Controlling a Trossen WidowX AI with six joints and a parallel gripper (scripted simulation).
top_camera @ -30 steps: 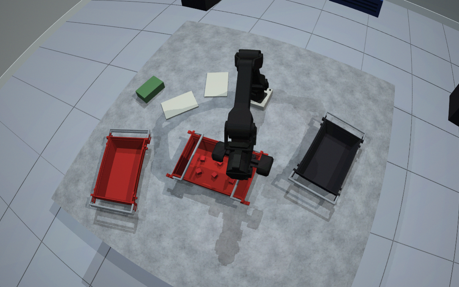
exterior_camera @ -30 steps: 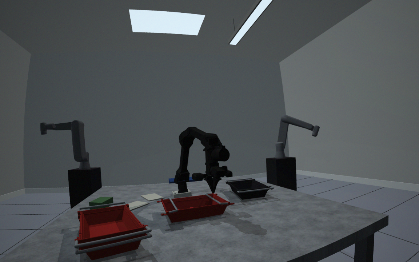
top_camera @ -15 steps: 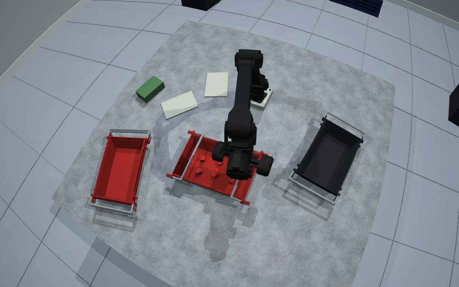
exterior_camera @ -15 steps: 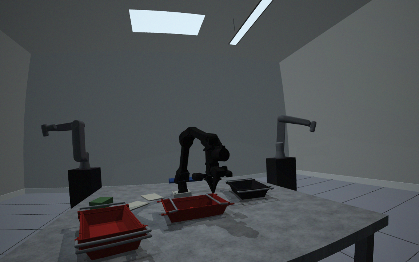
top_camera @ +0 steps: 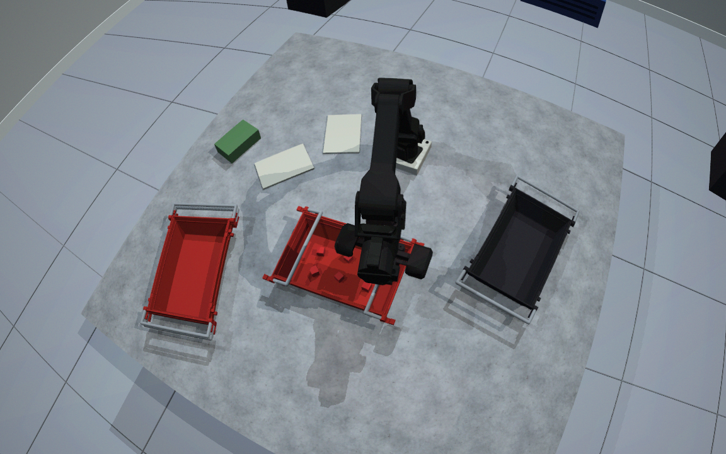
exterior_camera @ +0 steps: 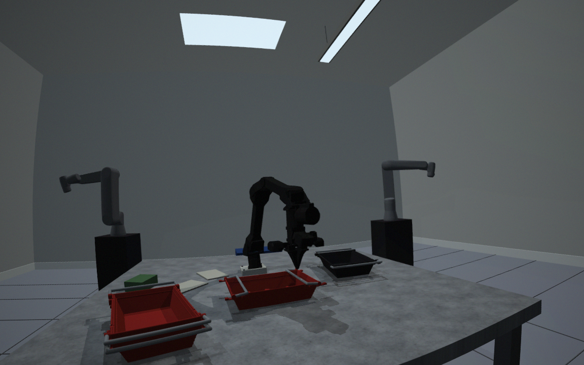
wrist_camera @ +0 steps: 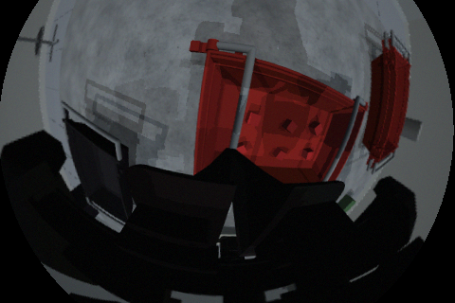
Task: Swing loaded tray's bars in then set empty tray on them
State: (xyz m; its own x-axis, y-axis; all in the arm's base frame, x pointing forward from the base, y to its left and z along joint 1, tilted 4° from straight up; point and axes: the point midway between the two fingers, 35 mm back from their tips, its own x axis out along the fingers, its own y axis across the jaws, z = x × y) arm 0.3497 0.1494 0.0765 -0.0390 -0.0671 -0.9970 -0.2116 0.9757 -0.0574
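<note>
The black tray lies 25 cm to the left of my gripper tip, 23 cm behind it and 4 cm below it. Also, from my gripper tip: green block 61 cm to the right, 15 cm behind, 7 cm below.
</note>
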